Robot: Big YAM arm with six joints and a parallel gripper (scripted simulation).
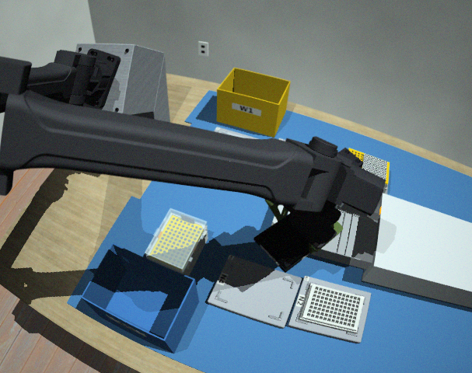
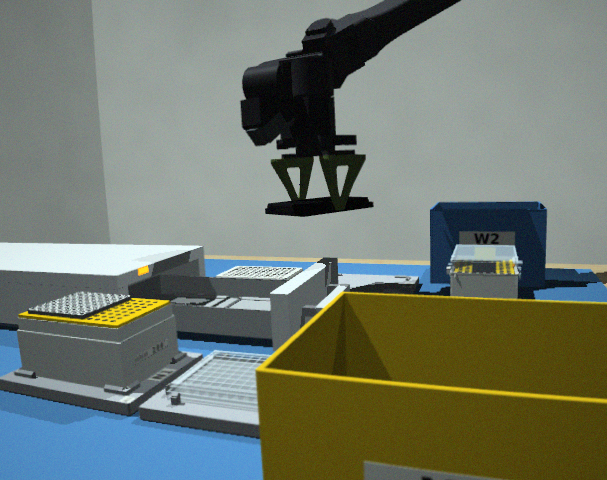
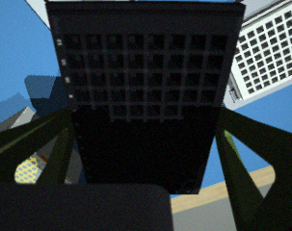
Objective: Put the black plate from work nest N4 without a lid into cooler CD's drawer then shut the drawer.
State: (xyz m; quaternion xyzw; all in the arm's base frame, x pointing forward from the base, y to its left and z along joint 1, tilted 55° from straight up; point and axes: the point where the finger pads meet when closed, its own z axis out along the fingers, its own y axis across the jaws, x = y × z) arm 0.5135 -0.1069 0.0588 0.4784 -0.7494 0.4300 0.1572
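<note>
The cooler drawer is 90 mm ahead of my hand, 120 mm to the left of it and 120 mm below it. The rest, counted from my hand: white plate: 130 mm ahead, 70 mm to the right, 120 mm below; work nest N4: 40 mm behind, 80 mm to the right, 140 mm below; black plate: right at my hand.
</note>
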